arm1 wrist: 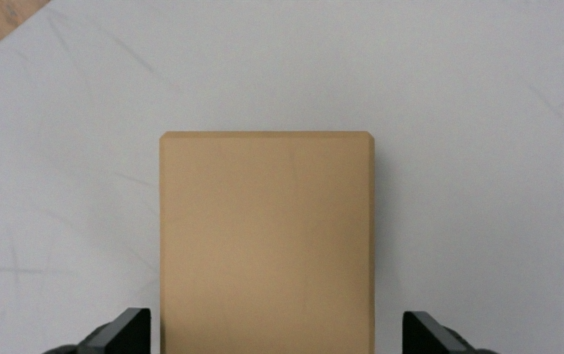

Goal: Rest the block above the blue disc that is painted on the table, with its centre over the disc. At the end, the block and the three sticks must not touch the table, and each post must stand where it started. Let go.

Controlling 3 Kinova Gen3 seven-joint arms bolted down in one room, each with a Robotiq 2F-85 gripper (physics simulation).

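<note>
A tan, square-edged wooden piece [267, 240] shows in the arm1 wrist view, from the middle down to the lower edge, where its near end is cut off. It looks like a post or the block; I cannot tell which. The arm1 gripper [276, 332] is open, with one fingertip on each side of the piece and a narrow gap at each side. The blue disc and the sticks do not show in this view. The arm2 and arm3 grippers do not show either.
The pale grey table top [475, 150] lies around the piece, with faint scratch-like marks. The table's edge crosses the upper left corner, with brown wooden floor [17, 14] beyond it. A soft shadow lies along the right side of the piece.
</note>
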